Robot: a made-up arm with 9 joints. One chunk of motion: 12 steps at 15 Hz.
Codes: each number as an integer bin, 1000 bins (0 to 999) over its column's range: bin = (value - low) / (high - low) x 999, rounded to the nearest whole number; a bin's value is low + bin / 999 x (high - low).
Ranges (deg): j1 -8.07..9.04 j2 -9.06..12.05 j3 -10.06..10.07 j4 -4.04..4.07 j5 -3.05..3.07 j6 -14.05..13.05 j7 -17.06..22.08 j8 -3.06..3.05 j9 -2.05..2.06
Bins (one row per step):
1: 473 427 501 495 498 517 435 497 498
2: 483 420 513 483 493 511 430 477 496
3: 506 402 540 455 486 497 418 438 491
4: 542 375 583 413 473 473 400 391 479
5: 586 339 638 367 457 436 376 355 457
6: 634 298 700 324 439 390 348 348 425
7: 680 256 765 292 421 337 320 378 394
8: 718 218 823 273 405 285 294 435 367
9: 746 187 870 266 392 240 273 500 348
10: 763 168 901 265 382 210 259 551 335
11: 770 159 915 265 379 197 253 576 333
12: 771 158 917 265 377 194 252 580 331
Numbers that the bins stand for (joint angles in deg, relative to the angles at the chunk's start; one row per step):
1: 0.03 -0.04 0.04 -0.02 0.00 -0.03 -0.02 -0.02 0.00
2: 0.20 -0.18 0.28 -0.12 -0.03 -0.19 -0.21 -0.14 -0.01
3: 0.60 -0.57 0.82 -0.35 -0.07 -0.57 -0.68 -0.38 -0.03
4: 1.21 -1.14 1.69 -0.69 -0.15 -1.22 -1.39 -0.67 -0.08
5: 1.97 -1.90 2.80 -1.06 -0.25 -2.22 -2.33 -0.89 -0.17
6: 2.79 -2.76 4.05 -1.41 -0.36 -3.47 -3.43 -0.93 -0.30
7: 3.58 -3.65 5.35 -1.67 -0.47 -4.91 -4.52 -0.75 -0.43
8: 4.23 -4.45 6.52 -1.82 -0.57 -6.32 -5.54 -0.40 -0.54
9: 4.71 -5.11 7.47 -1.88 -0.65 -7.54 -6.36 0.00 -0.62
10: 5.00 -5.51 8.10 -1.89 -0.71 -8.35 -6.91 0.31 -0.67
11: 5.12 -5.70 8.38 -1.89 -0.73 -8.71 -7.15 0.46 -0.68
12: 5.14 -5.72 8.42 -1.89 -0.74 -8.79 -7.19 0.49 -0.69

